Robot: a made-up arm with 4 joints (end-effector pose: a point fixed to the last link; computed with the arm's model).
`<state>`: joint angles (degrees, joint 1 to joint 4).
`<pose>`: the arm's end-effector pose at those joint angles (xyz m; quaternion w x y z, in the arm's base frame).
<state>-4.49 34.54 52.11 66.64</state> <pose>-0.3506 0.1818 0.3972 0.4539 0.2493 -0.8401 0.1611</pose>
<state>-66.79 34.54 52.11 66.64</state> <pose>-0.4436 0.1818 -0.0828 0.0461 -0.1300 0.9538 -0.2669</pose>
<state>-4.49 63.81 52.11 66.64</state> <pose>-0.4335 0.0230 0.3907 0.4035 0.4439 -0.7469 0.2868</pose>
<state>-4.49 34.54 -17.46 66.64</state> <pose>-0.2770 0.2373 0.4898 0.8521 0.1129 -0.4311 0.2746</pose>
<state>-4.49 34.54 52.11 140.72</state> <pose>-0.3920 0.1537 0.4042 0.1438 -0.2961 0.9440 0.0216</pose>
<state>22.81 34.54 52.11 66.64</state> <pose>-0.1661 0.1818 0.5227 0.6393 0.2803 -0.7093 0.0977</pose>
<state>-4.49 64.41 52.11 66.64</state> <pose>-0.4344 0.0193 0.3906 0.4022 0.4476 -0.7445 0.2893</pose>
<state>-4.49 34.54 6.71 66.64</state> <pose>-0.3130 0.2115 0.4715 0.7429 0.1679 -0.5999 0.2449</pose>
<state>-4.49 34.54 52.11 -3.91</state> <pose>-0.3426 0.1847 0.3496 0.8557 0.1105 -0.4238 0.2755</pose>
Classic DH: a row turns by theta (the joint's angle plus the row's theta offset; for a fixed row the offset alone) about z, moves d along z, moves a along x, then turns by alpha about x. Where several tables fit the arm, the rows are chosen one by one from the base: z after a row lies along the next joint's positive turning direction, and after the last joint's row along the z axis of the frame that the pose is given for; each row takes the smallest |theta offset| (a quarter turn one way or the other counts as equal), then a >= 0, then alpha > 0; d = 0 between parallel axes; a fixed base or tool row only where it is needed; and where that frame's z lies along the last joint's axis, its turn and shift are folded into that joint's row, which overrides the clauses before.
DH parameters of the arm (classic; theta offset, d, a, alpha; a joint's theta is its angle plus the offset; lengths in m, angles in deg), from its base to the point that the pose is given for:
base (fixed): 0 0.0802 0 -90
joint 1: 0 -0.057 -0.0622 90
joint 2: 0 0.3163 0.0304 90
joint 3: -51.92 0 -0.1427 0
joint 4: 51.92 -0.3455 0.0091 -90
tool (fixed): 0 -0.0409 0 0

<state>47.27 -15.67 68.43 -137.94</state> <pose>0.1144 0.3139 0.3291 0.5192 0.0263 0.8437 -0.1338</pose>
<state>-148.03 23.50 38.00 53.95</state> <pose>0.0310 0.2329 -0.3648 0.4894 0.0957 0.8480 -0.1797</pose>
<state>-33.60 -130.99 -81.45 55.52</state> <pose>-0.1093 -0.3732 0.4629 0.4138 0.4517 -0.0277 -0.7899</pose>
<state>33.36 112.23 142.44 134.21</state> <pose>-0.2287 -0.1950 0.4221 0.2925 -0.3508 0.4746 0.7524</pose>
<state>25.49 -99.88 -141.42 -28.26</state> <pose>0.3660 -0.2670 0.2624 0.0850 -0.7283 -0.6380 0.2353</pose>
